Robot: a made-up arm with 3 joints. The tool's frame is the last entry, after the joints. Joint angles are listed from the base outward. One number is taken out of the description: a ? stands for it. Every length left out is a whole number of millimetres.
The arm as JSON. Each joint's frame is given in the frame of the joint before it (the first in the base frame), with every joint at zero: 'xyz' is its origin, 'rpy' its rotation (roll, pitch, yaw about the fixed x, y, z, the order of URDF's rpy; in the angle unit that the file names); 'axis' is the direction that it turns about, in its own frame. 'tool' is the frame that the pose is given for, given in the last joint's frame.
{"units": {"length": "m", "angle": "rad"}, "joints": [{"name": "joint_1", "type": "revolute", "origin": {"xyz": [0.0, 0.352, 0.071], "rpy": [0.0, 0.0, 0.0]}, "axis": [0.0, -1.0, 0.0]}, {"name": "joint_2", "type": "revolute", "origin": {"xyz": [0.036, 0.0, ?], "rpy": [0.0, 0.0, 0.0]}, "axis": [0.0, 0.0, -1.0]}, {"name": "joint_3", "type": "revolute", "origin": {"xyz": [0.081, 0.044, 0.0], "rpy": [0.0, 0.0, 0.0]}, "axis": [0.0, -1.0, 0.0]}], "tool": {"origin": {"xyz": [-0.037, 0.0, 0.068], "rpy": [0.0, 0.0, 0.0]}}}
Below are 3 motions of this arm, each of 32 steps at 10 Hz.
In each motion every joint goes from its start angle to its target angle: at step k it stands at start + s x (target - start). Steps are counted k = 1, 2, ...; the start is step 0. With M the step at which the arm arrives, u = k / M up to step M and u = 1 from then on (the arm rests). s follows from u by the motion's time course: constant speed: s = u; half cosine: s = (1 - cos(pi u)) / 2; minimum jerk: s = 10 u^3 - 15 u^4 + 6 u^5.
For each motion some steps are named. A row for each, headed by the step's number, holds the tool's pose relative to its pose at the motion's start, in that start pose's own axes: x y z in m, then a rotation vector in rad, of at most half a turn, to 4 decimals.
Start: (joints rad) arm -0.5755 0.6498 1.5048
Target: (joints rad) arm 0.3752 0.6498 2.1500
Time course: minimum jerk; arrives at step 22
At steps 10, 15, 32:
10: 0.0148 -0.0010 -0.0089 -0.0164 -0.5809 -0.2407
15: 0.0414 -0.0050 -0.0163 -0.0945 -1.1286 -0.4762
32: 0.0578 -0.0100 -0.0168 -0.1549 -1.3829 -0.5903

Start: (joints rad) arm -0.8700 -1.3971 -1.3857
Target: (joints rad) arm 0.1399 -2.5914 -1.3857
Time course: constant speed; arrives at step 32
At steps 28, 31, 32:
28: 0.0865 0.1301 -0.1317 -1.1166 0.3154 -0.6733
31: 0.1002 0.1278 -0.1500 -1.2154 0.4061 -0.7367
32: 0.1045 0.1264 -0.1560 -1.2468 0.4388 -0.7569

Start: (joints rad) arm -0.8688 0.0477 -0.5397
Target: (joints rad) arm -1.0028 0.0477 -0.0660
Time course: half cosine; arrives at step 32
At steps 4, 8, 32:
4: -0.0004 0.0000 -0.0009 -0.0002 -0.0129 -0.0001
8: -0.0015 0.0001 -0.0036 -0.0008 -0.0498 -0.0005
32: -0.0088 0.0007 -0.0281 -0.0061 -0.3399 -0.0019

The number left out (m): 0.038
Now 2 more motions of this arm.
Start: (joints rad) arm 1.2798 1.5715 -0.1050
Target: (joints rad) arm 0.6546 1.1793 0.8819
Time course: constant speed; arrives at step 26
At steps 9, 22, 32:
9: -0.0247 0.0221 -0.0370 -0.2076 -0.3252 0.1498
22: -0.0478 0.0216 -0.1003 -0.4081 -0.7207 0.4801
32: -0.0514 0.0145 -0.1188 -0.4402 -0.8203 0.6021

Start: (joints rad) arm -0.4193 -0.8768 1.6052
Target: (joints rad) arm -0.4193 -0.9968 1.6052
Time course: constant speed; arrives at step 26
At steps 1, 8, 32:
1: 0.0000 0.0001 0.0002 0.0046 0.0000 -0.0002
8: 0.0001 0.0005 0.0016 0.0369 0.0000 -0.0013
32: 0.0002 0.0014 0.0054 0.1199 0.0000 -0.0041

